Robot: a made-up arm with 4 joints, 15 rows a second.
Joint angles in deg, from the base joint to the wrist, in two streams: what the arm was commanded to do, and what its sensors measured. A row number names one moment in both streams.
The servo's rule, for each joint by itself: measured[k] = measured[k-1] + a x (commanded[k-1-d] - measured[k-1]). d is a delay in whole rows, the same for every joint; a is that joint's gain. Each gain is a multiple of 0.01, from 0.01 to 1. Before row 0 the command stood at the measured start. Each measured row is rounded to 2 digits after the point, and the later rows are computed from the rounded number. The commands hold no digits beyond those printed.
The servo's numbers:
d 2
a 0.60 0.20 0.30 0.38
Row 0, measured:
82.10 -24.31 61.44 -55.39
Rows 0 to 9, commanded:
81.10 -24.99 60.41 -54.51
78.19 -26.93 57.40 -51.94
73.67 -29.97 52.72 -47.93
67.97 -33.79 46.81 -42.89
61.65 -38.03 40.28 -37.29
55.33 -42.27 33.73 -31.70
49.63 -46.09 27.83 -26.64
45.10 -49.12 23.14 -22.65
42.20 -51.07 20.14 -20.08
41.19 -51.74 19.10 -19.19
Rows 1 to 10, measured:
82.10 -24.31 61.44 -55.39
82.10 -24.31 61.44 -55.39
81.50 -24.45 61.13 -55.06
79.51 -24.95 60.01 -53.87
76.01 -25.95 57.82 -51.61
71.19 -27.52 54.52 -48.30
65.47 -29.62 50.25 -44.12
59.39 -32.15 45.29 -39.40
53.53 -34.94 40.05 -34.55
48.47 -37.78 34.98 -30.03

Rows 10 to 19, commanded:
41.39 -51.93 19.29 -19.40
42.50 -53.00 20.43 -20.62
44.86 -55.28 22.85 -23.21
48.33 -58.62 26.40 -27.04
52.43 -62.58 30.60 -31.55
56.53 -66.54 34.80 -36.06
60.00 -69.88 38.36 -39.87
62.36 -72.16 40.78 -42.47
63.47 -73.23 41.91 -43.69
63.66 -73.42 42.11 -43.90
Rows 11 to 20, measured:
44.71 -40.44 30.53 -26.25
42.60 -42.70 27.10 -23.57
41.87 -44.55 24.76 -21.99
42.25 -46.24 23.46 -21.47
43.82 -48.05 23.28 -22.13
46.53 -50.16 24.22 -24.00
50.07 -52.64 26.13 -26.87
53.95 -55.42 28.73 -30.36
57.58 -58.31 31.62 -33.97
60.45 -61.08 34.37 -37.20

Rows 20 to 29, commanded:
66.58 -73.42 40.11 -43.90
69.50 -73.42 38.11 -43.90
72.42 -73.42 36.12 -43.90
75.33 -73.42 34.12 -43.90
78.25 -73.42 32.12 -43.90
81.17 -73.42 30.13 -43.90
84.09 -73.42 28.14 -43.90
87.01 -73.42 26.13 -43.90
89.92 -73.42 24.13 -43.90
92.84 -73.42 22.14 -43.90
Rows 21 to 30, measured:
62.26 -63.51 36.63 -39.67
63.10 -65.49 38.27 -41.28
65.19 -67.08 38.82 -42.28
67.78 -68.35 38.61 -42.90
70.56 -69.36 37.86 -43.28
73.42 -70.17 36.74 -43.52
76.32 -70.82 35.35 -43.66
79.23 -71.34 33.78 -43.75
82.15 -71.76 32.09 -43.81
85.07 -72.09 30.30 -43.84

